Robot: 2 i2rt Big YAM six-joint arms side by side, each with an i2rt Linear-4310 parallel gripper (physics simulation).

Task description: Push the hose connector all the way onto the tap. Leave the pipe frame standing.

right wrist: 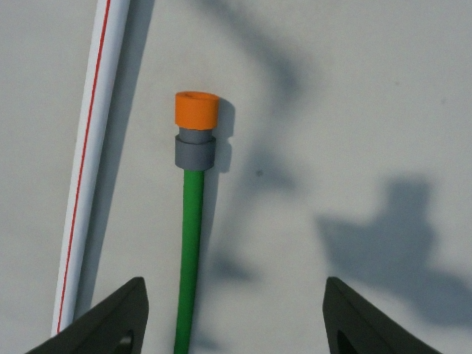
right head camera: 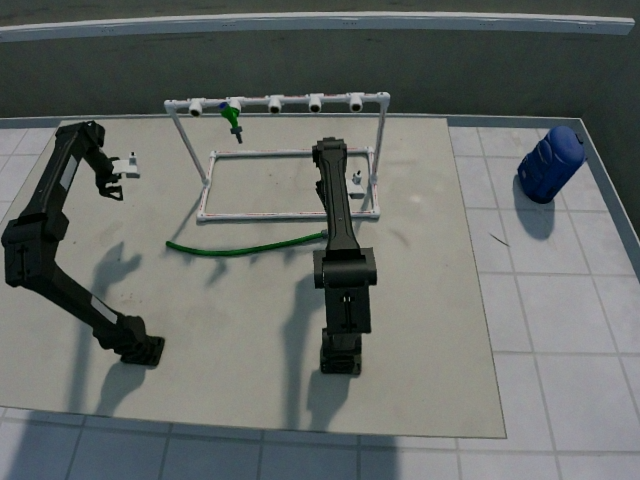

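Pixels of known places: left gripper, fingertip midpoint: [right head camera: 120, 189]; right gripper, fingertip midpoint: [right wrist: 235, 292]; left arm's base, origin of the base link: [right head camera: 144, 350]; right arm's base, origin of the base link: [right head camera: 340, 358].
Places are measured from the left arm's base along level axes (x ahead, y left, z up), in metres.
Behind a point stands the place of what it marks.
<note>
The green hose [right head camera: 232, 253] @[x 0.350, y -0.222, z 0.015 m] [right wrist: 190, 250] @[x 0.414, y -0.447, z 0.019 m] lies on the mat in front of the pipe frame. Its connector, an orange collar [right wrist: 196, 111] @[x 0.455, y -0.578, z 0.033 m] on a grey body [right wrist: 195, 152] @[x 0.445, y -0.548, z 0.033 m], is at its right end, mostly hidden under the right arm in the head view. The green tap [right head camera: 230, 114] @[x 0.578, y -0.276, z 0.428 m] with a blue part hangs from the top bar of the standing white pipe frame [right head camera: 289, 215] @[x 0.514, y -0.407, z 0.022 m] [right wrist: 85, 170] @[x 0.522, y -0.495, z 0.024 m], its grey spout pointing down and forward. My right gripper [right wrist: 235, 292] @[x 0.424, y -0.568, z 0.185 m] is open above the hose, with no contact seen. My left gripper [right head camera: 120, 184] @[x 0.484, y 0.153, z 0.187 m] is open and empty, left of the frame.
Several white pipe outlets [right head camera: 315, 104] @[x 0.645, y -0.511, z 0.411 m] line the frame's top bar. The beige mat [right head camera: 434, 310] @[x 0.187, y -0.909, z 0.000 m] lies under the arms and frame. A blue backpack [right head camera: 550, 165] stands on the tiles at the right. A wall is behind the frame.
</note>
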